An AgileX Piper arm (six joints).
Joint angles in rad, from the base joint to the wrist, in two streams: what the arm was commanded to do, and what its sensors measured. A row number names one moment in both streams.
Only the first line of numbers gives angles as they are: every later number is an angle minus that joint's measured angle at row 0.
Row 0, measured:
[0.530 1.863 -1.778 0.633 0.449 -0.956]
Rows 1 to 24, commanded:
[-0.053 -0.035 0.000 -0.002 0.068 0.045]
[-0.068 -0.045 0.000 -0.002 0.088 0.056]
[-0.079 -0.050 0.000 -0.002 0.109 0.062]
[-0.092 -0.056 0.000 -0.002 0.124 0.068]
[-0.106 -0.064 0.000 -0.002 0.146 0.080]
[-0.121 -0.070 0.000 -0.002 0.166 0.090]
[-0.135 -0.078 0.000 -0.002 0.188 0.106]
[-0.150 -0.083 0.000 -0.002 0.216 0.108]
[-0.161 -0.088 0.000 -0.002 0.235 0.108]
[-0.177 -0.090 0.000 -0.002 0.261 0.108]
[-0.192 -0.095 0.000 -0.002 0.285 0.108]
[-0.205 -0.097 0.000 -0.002 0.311 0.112]
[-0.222 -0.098 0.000 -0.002 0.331 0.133]
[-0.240 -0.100 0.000 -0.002 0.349 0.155]
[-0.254 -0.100 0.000 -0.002 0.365 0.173]
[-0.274 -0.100 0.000 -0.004 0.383 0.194]
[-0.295 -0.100 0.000 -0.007 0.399 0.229]
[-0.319 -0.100 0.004 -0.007 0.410 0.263]
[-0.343 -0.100 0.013 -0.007 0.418 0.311]
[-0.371 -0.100 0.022 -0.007 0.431 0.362]
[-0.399 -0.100 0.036 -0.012 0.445 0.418]
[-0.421 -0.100 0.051 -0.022 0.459 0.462]
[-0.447 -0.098 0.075 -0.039 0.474 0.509]
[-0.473 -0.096 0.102 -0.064 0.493 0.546]
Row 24, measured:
[-0.384 -0.091 0.033 -0.005 0.430 0.388]
